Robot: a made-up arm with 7 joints.
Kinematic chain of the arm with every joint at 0, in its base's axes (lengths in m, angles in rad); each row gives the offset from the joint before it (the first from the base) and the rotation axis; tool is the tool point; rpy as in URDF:
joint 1: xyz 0 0 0.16 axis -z
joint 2: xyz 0 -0.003 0.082 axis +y
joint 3: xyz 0 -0.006 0.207 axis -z
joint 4: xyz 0 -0.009 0.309 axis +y
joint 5: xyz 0 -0.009 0.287 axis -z
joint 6: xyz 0 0 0.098 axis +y
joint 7: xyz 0 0 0.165 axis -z
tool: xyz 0 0 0 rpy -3.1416 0 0
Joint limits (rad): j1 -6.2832..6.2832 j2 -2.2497..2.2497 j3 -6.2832..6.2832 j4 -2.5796..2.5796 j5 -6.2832..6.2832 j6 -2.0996..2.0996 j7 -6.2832..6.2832
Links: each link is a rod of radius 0.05 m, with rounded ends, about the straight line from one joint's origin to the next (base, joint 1, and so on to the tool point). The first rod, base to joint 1, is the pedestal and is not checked.
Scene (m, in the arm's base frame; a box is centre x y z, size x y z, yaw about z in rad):
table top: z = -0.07
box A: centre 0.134 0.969 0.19 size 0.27 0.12 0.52 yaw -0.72
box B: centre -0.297 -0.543 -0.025 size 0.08 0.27 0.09 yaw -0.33
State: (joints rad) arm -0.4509 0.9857 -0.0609 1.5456 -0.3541 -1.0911 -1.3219
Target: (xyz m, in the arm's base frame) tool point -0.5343 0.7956 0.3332
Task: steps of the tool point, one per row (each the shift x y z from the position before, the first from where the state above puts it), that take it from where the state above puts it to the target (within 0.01 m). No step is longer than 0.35 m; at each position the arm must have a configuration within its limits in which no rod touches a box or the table.
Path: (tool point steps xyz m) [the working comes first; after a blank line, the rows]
Joints at the target: -2.0163 1.1348 -0.5480 0.9566 -0.1854 -0.7570 -1.3219
Straight joint move there: touches box A.

1: -0.0680 0.2179 0.1604
2: -0.1545 0.1614 0.1743
3: -0.2049 0.0707 0.1737
4: -0.2065 -0.0313 0.1587
5: -0.1609 -0.1187 0.1312
6: -0.1394 0.1754 -0.1934
7: -0.1772 0.0680 -0.2423
8: -0.1726 -0.0555 -0.2543

